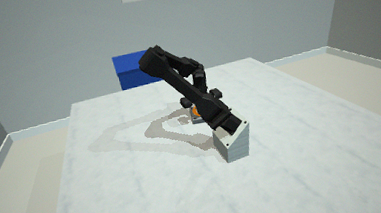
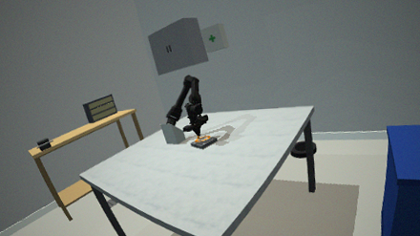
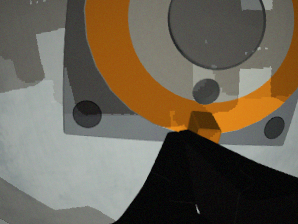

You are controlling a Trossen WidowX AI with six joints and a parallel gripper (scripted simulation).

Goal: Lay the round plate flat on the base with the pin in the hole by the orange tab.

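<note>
My gripper tip is now 2 cm to the left of the plate, 2 cm short of it and 1 cm above it. Round my gripper tip: grey square base: 5 cm ahead, 2 cm to the right, 2 cm below.
</note>
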